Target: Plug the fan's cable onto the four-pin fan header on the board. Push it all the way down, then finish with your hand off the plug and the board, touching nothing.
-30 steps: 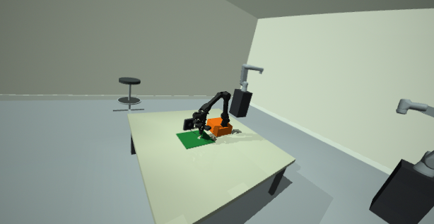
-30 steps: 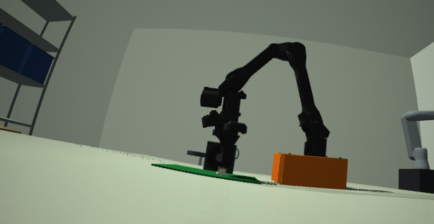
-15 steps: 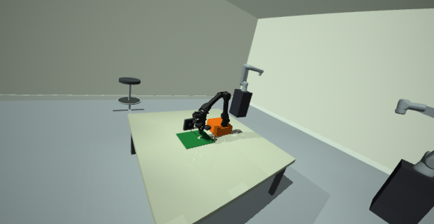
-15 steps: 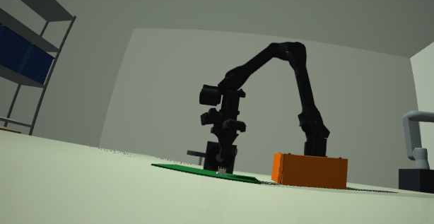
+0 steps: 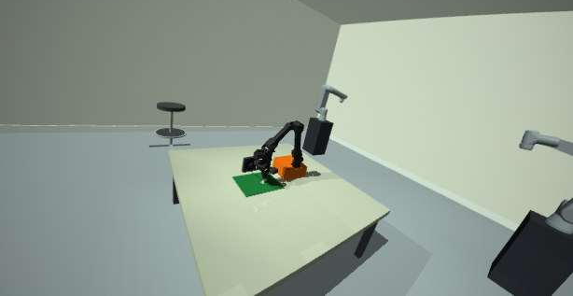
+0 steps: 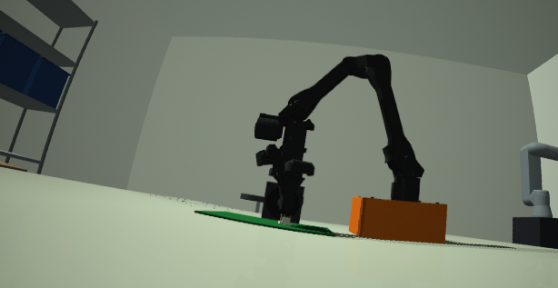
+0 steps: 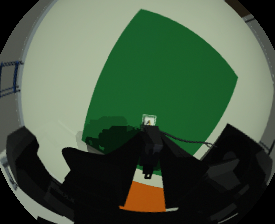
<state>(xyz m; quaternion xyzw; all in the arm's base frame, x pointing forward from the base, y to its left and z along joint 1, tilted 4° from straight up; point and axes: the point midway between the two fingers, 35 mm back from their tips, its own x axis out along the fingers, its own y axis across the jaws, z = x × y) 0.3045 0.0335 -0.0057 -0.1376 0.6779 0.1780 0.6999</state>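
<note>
Right now the green board is 3 cm ahead of my gripper tip, 1 cm to the right of it and 7 cm below it. Round my gripper tip: black fan: 3 cm ahead, 18 cm to the right, 1 cm above; fan cable plug: 1 cm behind, 1 cm above.
</note>
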